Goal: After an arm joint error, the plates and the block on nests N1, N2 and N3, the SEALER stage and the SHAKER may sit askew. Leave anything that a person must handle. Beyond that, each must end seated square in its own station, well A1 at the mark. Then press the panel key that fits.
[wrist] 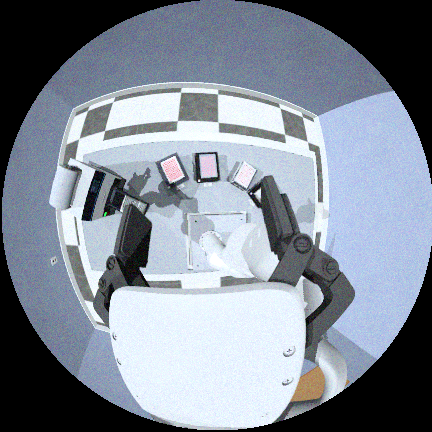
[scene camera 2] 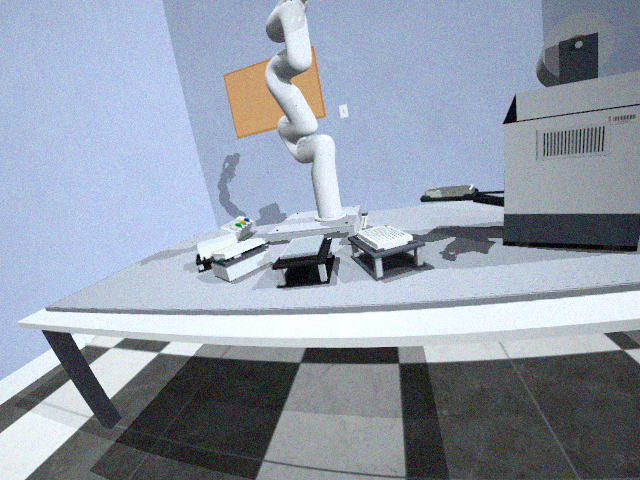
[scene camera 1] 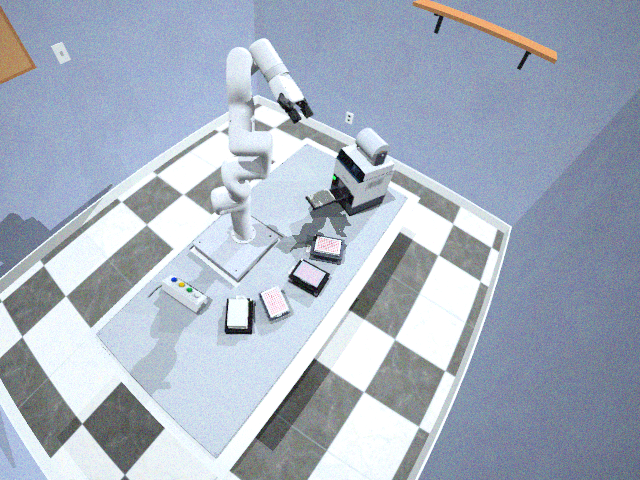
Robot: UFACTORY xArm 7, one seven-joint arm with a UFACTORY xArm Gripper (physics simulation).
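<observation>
My gripper (scene camera 1: 303, 116) (wrist: 195, 201) is open and empty, high above the table. A red-dotted plate (scene camera 1: 328, 245) (scene camera 2: 385, 236) (wrist: 172, 168) lies on a dark legged nest and looks slightly turned on it. A pink plate (scene camera 1: 309, 274) (scene camera 2: 305, 246) (wrist: 208, 166) lies on a black nest. Another red-dotted plate (scene camera 1: 274, 301) (scene camera 2: 240, 249) (wrist: 245, 173) lies on a pale base and looks tilted in scene camera 2. A white-topped piece (scene camera 1: 238, 313) sits in a black holder. A shaded plate (scene camera 1: 323, 197) (scene camera 2: 449, 191) lies on the sealer's extended stage. Station labels and A1 marks are unreadable.
The sealer (scene camera 1: 371, 180) (scene camera 2: 568, 178) stands at one table end with a green light. The panel (scene camera 1: 180, 295) (scene camera 2: 230, 227) has blue, yellow, green and white keys. The arm's base plate (scene camera 1: 219, 253) (wrist: 197, 257) is between them. A finger hides the panel in the wrist view.
</observation>
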